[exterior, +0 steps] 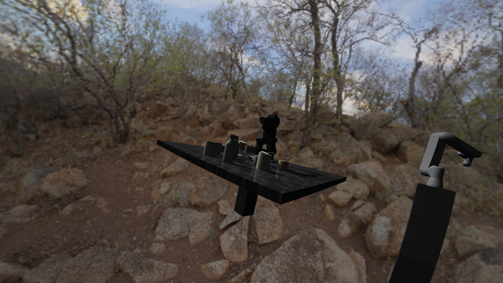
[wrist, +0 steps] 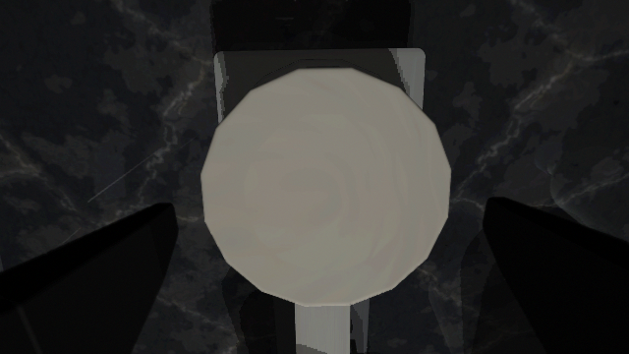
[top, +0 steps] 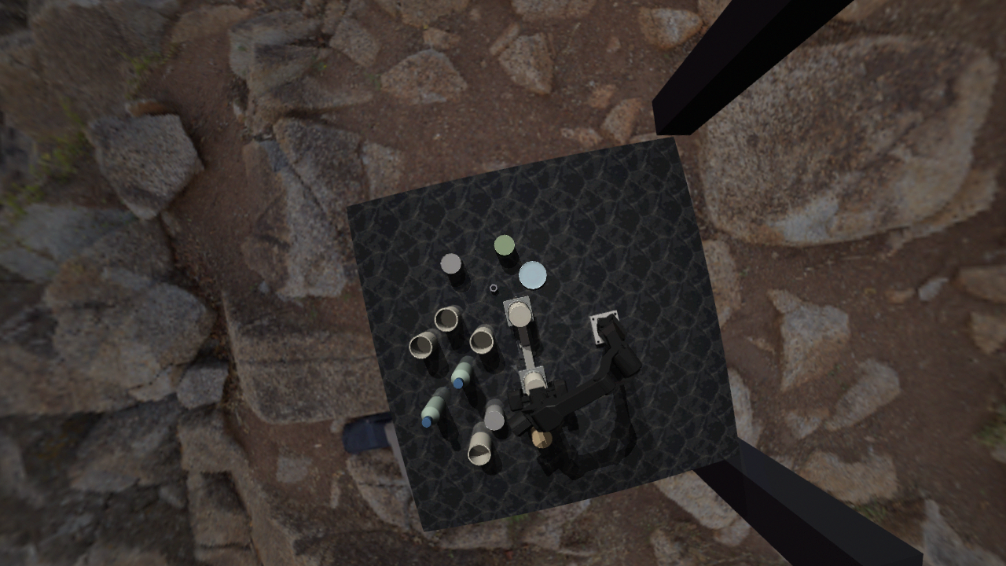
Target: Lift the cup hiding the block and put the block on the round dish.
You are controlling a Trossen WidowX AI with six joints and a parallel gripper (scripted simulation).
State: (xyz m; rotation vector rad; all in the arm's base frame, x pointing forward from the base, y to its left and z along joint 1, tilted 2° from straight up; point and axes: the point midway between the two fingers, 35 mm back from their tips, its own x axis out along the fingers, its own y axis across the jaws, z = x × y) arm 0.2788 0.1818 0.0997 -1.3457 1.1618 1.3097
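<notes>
My gripper tip is 5 cm above the pale green block. From my gripper tip the other things lie so: balance beam: 13 cm to the right, 5 cm below, 2 cm ahead; ring: 34 cm to the right, 12 cm ahead, 8 cm below; cream cup: 27 cm to the right, 4 cm ahead, 2 cm above.
</notes>
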